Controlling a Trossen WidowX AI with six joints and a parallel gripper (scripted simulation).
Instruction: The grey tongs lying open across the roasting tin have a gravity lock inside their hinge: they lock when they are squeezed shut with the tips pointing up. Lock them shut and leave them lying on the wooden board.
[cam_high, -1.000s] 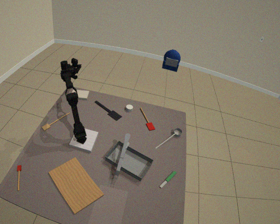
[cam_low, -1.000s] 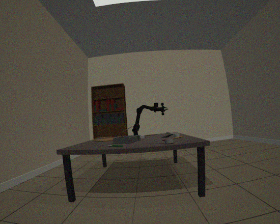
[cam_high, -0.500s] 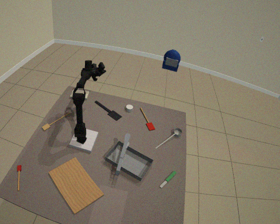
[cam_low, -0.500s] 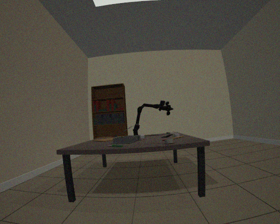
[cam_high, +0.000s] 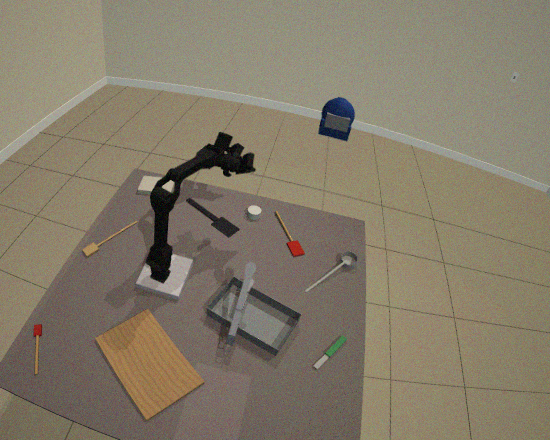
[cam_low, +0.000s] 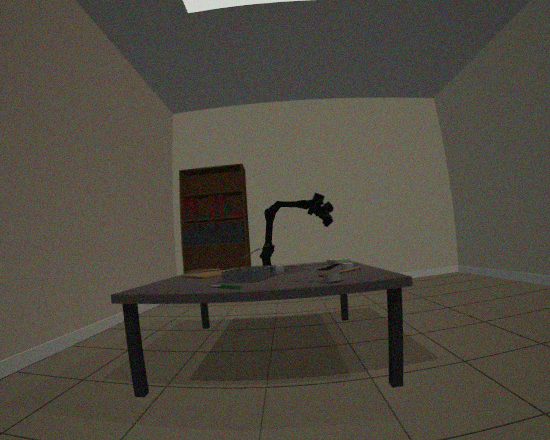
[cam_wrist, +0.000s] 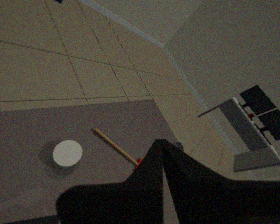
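The roasting tin is 19 cm ahead of my gripper tip, 47 cm to the right of it and 29 cm below it. The rest, counted from my gripper tip: red spatula (21 cm ahead, 31 cm below); then white puck (1 cm ahead, 7 cm to the left, 30 cm below); then black spatula (16 cm behind, 3 cm to the right, 31 cm below).
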